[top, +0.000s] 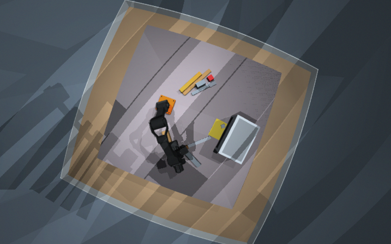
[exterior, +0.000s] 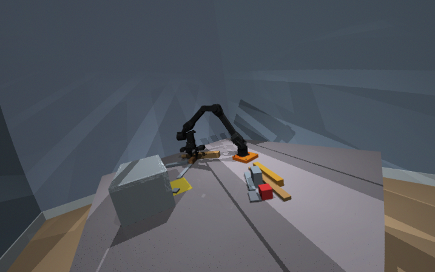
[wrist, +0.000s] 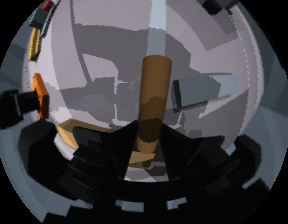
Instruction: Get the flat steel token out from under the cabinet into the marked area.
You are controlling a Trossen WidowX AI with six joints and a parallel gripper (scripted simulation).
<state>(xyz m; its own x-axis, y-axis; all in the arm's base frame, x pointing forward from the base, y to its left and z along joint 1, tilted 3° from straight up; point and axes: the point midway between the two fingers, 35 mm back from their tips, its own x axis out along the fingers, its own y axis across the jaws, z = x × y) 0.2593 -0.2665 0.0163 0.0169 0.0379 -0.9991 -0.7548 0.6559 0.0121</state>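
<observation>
Right now my gripper tip is 4 cm to the left of the wooden paddle, 4 cm past it and 1 cm below it. Also, from my gripper tip: thin grey bar (13 cm ahead, 1 cm to the right); grey block (55 cm to the left, 8 cm behind, 2 cm above); steel token (34 cm to the left, 23 cm ahead, 1 cm below).
</observation>
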